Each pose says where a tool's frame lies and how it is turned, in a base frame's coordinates. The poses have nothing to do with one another.
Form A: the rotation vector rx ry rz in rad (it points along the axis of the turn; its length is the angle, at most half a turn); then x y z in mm.
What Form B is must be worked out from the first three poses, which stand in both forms.
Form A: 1.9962 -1.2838 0.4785 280 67 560
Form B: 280 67 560 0.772 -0.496 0.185 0.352
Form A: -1.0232 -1.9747 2.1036 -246 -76 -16
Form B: -246 -76 -16 -0.334 -0.645 0.687 0.040
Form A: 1.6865 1.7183 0.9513 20 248 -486
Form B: 20 248 -486 0.627 0.639 0.354 0.273
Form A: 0.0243 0.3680 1.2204 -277 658 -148
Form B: -277 658 -148 0.011 0.172 0.570 0.804
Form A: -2.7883 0.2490 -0.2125 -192 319 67
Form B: -192 319 67 -0.979 0.087 -0.075 0.166
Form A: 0.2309 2.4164 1.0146 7 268 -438
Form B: 7 268 -438 0.085 0.889 0.373 0.253
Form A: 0.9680 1.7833 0.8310 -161 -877 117
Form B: -161 -877 117 0.393 0.723 0.337 0.457
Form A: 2.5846 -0.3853 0.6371 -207 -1 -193
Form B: -207 -1 -193 0.936 -0.140 0.231 0.224
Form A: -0.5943 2.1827 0.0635 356 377 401
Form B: 356 377 401 -0.238 0.873 0.025 0.425
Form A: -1.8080 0.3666 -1.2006 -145 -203 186
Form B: -145 -203 186 -0.732 0.148 -0.486 0.453
